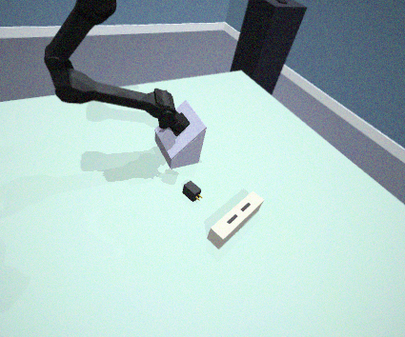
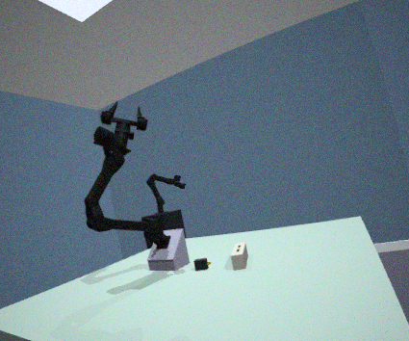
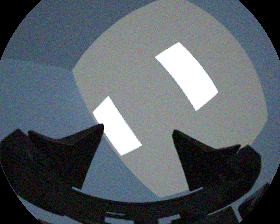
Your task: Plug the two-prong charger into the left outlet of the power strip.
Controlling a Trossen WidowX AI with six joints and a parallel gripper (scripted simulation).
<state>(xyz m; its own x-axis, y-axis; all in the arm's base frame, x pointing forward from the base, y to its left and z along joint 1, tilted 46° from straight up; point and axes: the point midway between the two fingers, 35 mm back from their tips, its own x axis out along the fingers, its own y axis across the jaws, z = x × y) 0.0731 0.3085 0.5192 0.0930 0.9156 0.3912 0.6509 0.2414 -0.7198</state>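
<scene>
Right now the dark charger is 710 mm below my gripper tip, 160 mm ahead of it and 100 mm to the left of it.
</scene>
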